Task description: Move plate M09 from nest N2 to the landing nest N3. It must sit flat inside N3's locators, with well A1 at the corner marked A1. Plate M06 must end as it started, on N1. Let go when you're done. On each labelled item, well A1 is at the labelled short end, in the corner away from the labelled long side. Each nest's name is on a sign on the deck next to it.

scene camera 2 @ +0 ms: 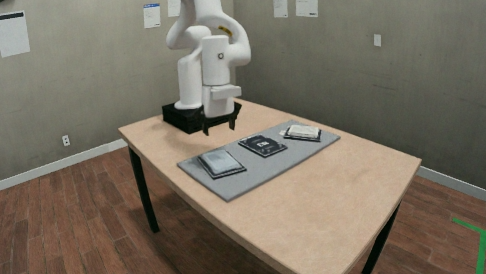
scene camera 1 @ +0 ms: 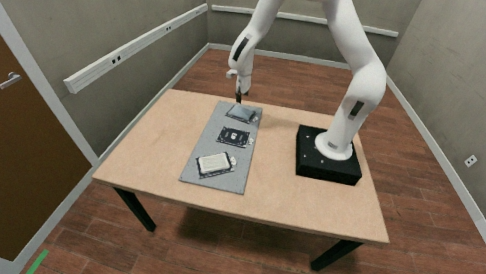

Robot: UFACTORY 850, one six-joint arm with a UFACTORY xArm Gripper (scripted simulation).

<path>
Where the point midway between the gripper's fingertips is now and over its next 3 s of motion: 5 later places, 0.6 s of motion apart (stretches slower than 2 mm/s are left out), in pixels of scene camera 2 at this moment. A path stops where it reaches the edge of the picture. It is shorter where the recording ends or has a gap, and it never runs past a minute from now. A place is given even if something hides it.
My gripper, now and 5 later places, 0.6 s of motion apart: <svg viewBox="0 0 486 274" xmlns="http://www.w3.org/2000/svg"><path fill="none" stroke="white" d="M219 132L218 133L218 140L219 148L219 154L219 156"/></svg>
</path>
